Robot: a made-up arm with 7 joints.
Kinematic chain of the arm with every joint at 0, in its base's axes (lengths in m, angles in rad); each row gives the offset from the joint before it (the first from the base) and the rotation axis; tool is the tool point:
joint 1: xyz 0 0 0.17 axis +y
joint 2: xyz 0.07 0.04 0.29 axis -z
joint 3: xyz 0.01 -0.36 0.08 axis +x
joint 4: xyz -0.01 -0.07 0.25 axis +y
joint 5: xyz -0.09 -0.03 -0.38 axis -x
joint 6: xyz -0.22 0 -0.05 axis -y
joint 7: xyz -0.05 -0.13 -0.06 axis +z
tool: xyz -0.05 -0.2 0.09
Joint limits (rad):
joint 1: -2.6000..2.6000
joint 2: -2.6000..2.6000
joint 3: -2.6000..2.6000
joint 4: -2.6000..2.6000
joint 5: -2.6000..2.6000
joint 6: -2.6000..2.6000
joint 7: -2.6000..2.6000
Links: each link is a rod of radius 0.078 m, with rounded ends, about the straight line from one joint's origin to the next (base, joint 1, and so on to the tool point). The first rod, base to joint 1, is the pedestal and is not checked.
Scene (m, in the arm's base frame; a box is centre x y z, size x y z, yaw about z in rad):
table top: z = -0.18
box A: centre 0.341 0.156 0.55 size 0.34 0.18 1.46 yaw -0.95
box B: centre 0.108 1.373 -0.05 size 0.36 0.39 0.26 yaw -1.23
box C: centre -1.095 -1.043 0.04 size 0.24 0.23 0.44 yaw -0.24
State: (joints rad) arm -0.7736 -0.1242 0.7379 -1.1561 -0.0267 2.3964 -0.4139
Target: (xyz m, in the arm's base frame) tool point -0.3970 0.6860 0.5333
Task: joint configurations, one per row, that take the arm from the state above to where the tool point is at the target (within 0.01 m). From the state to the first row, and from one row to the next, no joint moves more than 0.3 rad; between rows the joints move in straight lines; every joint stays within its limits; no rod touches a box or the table.
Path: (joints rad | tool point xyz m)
1: -1.0513 -0.1768 0.6420 -0.9392 -0.1045 2.3762 -0.5616 | 0.3108 -0.3653 0.6093
2: -1.3291 -0.2293 0.5461 -0.7224 -0.1822 2.3561 -0.7094 | 0.1958 -0.3185 0.5920
3: -1.6068 -0.2819 0.4501 -0.5055 -0.2600 2.3359 -0.8571 | 0.1035 -0.3023 0.5258
4: -1.8846 -0.3344 0.3542 -0.2887 -0.3377 2.3157 -1.0048 | 0.0444 -0.3189 0.4284
5: -1.8930 -0.6206 0.4998 -0.5654 -0.4507 2.2780 -0.9455 | -0.0469 -0.0784 0.6092
6: -1.9015 -0.9068 0.6454 -0.8422 -0.5636 2.2403 -0.8862 | -0.1620 0.1996 0.6698
7: -1.9100 -1.1930 0.7910 -1.1189 -0.6765 2.2025 -0.8268 | -0.2841 0.4629 0.6312
8: -1.9184 -1.4791 0.9367 -1.3956 -0.7894 2.1648 -0.7675 | -0.3970 0.6860 0.5333

